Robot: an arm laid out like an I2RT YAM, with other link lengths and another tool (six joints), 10 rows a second.
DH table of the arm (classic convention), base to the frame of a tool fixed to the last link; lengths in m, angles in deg. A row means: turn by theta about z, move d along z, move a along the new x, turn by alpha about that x. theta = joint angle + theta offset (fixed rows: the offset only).
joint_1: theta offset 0  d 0.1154  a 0.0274  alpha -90
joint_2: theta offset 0  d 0  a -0.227  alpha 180
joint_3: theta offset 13.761  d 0  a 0.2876  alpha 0
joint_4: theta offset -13.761  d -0.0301  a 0.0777  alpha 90
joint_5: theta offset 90  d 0.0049  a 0  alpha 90
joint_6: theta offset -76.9  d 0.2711  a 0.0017  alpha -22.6
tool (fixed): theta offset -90  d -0.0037  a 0  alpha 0
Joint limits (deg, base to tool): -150..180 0..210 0..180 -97..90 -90..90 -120..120
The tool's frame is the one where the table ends.
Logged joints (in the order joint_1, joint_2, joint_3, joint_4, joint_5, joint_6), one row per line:
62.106 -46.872 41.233 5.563 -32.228 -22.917
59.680 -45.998 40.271 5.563 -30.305 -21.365
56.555 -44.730 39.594 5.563 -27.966 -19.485
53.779 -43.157 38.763 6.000 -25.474 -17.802
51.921 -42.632 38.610 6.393 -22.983 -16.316
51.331 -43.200 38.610 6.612 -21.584 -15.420
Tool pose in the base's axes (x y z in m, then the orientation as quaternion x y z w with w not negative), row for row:
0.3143 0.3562 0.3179 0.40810 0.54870 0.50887 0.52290
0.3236 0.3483 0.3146 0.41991 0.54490 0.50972 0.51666
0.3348 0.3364 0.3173 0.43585 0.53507 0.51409 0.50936
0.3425 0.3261 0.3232 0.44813 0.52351 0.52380 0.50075
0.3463 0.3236 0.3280 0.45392 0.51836 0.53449 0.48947
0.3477 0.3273 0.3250 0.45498 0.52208 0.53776 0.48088
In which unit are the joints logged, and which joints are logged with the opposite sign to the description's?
The joints are logged in degrees. Opposite sign: joint_2, joint_5.
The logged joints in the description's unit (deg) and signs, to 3 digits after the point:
62.106 46.872 41.233 5.563 32.228 -22.917
59.680 45.998 40.271 5.563 30.305 -21.365
56.555 44.730 39.594 5.563 27.966 -19.485
53.779 43.157 38.763 6.000 25.474 -17.802
51.921 42.632 38.610 6.393 22.983 -16.316
51.331 43.200 38.610 6.612 21.584 -15.420

